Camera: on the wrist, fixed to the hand. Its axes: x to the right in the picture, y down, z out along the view.
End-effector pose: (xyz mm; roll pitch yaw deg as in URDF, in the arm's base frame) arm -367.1 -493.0 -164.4 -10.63 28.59 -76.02
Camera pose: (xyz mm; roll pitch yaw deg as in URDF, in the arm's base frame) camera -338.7 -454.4 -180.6 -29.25 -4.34 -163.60
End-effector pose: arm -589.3 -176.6 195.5 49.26 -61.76 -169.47
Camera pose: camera -557.3 -214.8 186.9 72.29 22.74 151.98
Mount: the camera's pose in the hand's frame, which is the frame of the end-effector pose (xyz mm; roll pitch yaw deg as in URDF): -19.1 41.6 -21.5 -0.56 5.66 -89.96
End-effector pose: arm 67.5 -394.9 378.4 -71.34 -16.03 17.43
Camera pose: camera 64.3 -403.3 328.6 34.28 -61.17 -103.93
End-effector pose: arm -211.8 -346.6 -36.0 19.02 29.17 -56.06
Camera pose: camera -184.5 -304.2 -32.6 -32.11 21.40 -158.65
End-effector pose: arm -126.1 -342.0 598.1 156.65 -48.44 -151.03
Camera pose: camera -105.7 -296.8 607.8 129.62 11.60 -74.48
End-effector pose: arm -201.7 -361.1 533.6 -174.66 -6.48 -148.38
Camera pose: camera -206.6 -313.1 548.9 172.84 -10.93 -57.16
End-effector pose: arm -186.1 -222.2 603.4 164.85 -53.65 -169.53
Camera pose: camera -156.2 -181.6 606.8 125.41 5.58 -87.22
